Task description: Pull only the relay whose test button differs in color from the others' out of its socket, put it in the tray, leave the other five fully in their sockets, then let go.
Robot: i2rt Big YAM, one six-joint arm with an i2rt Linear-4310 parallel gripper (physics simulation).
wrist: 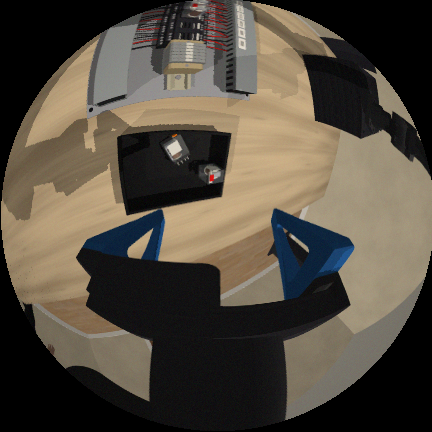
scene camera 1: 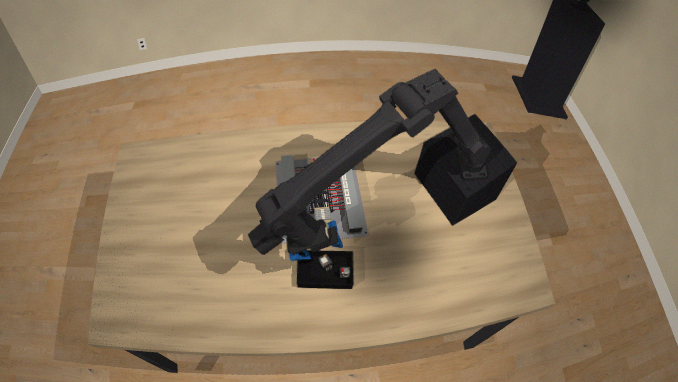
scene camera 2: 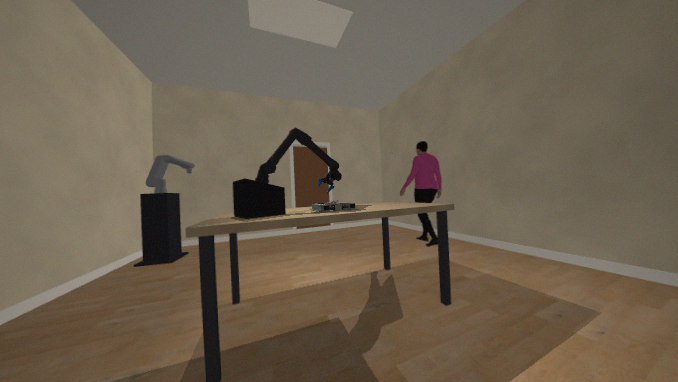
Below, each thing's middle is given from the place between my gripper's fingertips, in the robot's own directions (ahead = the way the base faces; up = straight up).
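Scene:
There is the grey panel [scene camera 1: 337, 215], and counting from my hand I find it 27 cm to the right, 2 cm ahead and 14 cm below.

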